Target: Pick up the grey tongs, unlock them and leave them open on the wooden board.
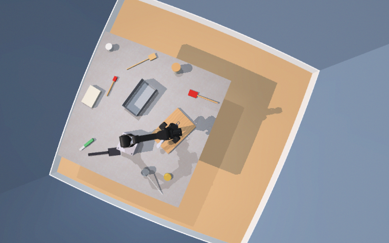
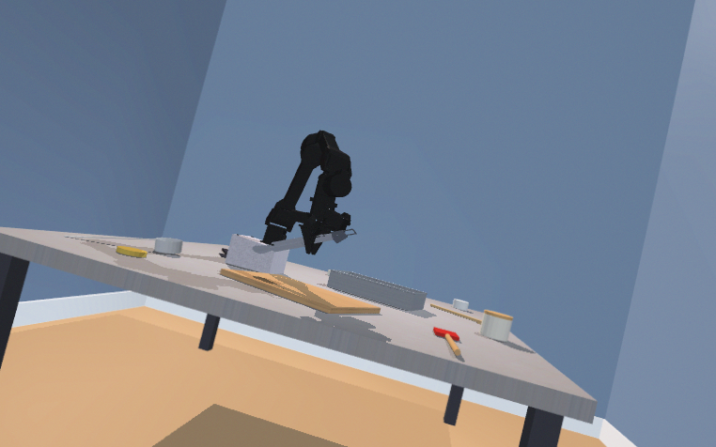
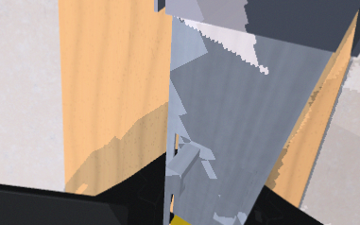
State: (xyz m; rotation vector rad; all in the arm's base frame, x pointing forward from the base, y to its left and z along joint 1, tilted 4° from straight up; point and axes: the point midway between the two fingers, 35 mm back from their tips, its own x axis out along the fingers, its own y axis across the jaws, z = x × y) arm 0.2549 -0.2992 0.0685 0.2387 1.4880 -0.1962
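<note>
The wooden board is 100 mm below my gripper tip. The rest, counted from my gripper tip: roasting tin: 410 mm to the left, 110 mm ahead, 80 mm below; then yellow lock piece: 40 mm above, 10 mm behind; then red-headed spatula: 390 mm ahead, 100 mm below, 60 mm to the right.
</note>
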